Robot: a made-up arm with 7 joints.
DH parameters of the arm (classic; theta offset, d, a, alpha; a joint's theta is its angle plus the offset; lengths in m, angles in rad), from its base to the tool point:
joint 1: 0 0.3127 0 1.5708
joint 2: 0 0.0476 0 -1.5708
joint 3: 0 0.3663 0.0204 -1.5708
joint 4: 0 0.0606 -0.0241 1.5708
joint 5: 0 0.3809 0 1.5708
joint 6: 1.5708 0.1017 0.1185 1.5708
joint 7: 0 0.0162 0 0
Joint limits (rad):
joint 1: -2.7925..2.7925
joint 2: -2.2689..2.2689
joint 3: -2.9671..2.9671
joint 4: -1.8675..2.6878
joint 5: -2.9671..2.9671
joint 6: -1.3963..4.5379
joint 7: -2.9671..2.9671
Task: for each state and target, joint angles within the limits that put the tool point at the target. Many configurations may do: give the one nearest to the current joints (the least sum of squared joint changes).
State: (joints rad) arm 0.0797 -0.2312 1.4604 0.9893 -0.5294 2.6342 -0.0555
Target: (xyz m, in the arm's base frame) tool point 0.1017 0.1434 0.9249
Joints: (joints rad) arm 0.0514 -0.1495 1.4792 1.0017 -0.5044 2.7534 -0.0555
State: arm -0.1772 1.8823 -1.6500 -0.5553 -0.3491 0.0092 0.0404
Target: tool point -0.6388 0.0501 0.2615
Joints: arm 0.6320 1.8366 -1.8061 -1.2093 -0.4456 0.1116 0.0404
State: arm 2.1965 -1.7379 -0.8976 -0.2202 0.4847 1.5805 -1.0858
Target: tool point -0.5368 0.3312 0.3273
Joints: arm 2.3105 -1.9096 -1.0396 -0.7331 0.3280 1.8539 -1.0858
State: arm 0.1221 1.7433 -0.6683 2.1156 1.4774 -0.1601 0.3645
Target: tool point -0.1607 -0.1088 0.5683
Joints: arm -0.1341 2.2689 -0.5979 2.4081 1.4071 -0.3114 0.3645
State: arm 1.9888 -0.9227 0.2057 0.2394 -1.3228 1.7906 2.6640
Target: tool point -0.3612 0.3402 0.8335
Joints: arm 2.2099 -0.9389 0.1153 0.0258 -1.3836 2.1289 2.6640
